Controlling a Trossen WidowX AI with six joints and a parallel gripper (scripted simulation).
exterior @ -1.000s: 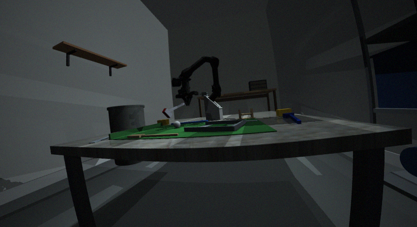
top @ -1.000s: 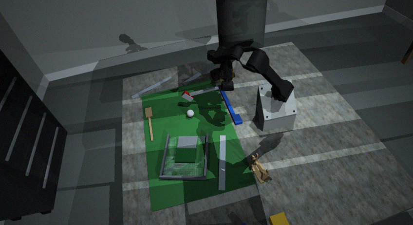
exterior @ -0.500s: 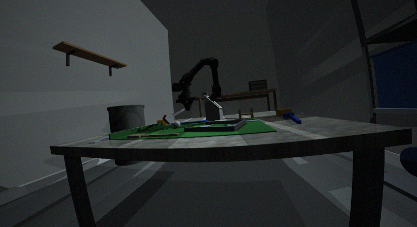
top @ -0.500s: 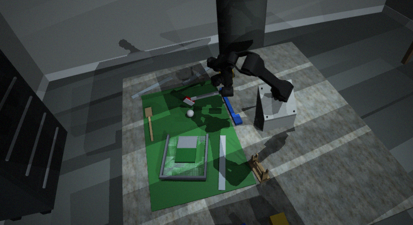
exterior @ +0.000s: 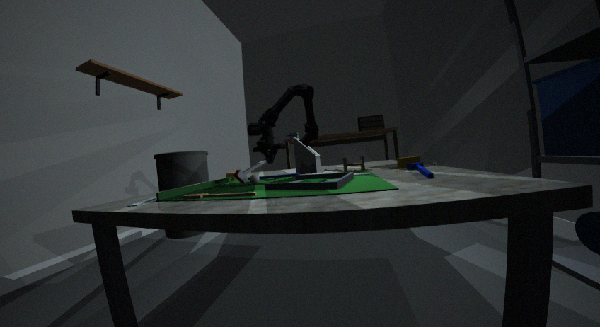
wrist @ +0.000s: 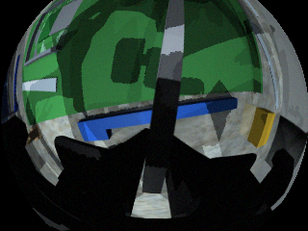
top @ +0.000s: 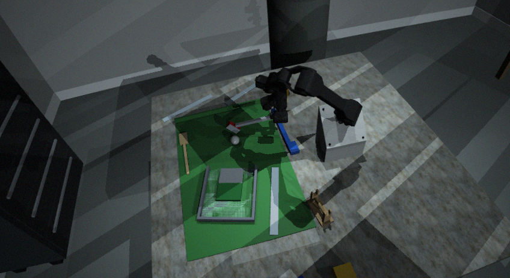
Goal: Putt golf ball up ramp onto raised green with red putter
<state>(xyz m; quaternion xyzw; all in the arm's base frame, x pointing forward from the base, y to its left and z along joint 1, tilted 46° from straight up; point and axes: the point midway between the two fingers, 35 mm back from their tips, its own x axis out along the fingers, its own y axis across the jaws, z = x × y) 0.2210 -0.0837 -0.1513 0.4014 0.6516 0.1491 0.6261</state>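
Right now the red putter is 110 mm ahead of my gripper tip, 40 mm to the right of it and 10 mm below it. From my gripper tip the other things lie so: white golf ball: 220 mm ahead, 10 mm to the right, 60 mm below; grey frame: 310 mm ahead, 260 mm to the left, 70 mm below; green mat: 260 mm ahead, 110 mm to the left, 80 mm below.
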